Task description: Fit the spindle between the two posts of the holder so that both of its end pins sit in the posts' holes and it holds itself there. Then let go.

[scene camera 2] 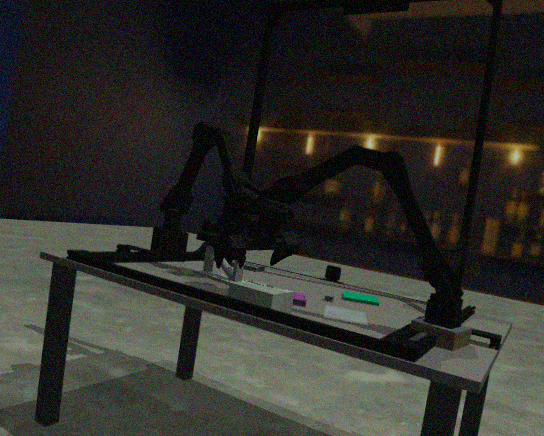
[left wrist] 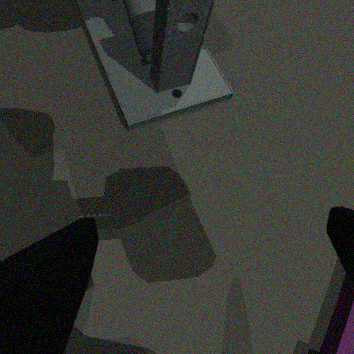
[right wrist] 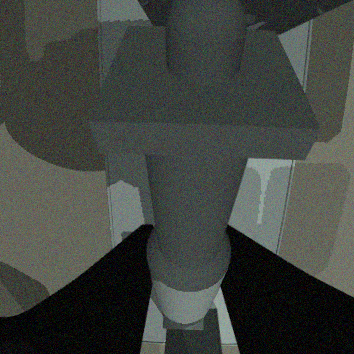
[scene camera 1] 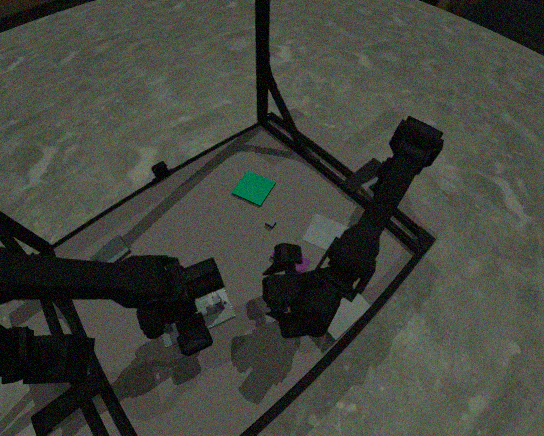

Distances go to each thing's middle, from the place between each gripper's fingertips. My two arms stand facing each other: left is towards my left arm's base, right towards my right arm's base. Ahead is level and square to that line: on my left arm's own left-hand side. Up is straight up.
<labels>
My right hand is 30 mm above the holder base (scene camera 1: 228, 312) and 10 mm past it. From my right hand the other things lie so: white block (scene camera 1: 321, 232): 430 mm to the left, 30 mm below, 10 mm behind.
Right now the holder base is 170 mm to the right of my left hand, 70 mm below it and 50 mm behind it. Round my left hand: white block (260 mm to the left, 70 mm below, 60 mm behind).
</labels>
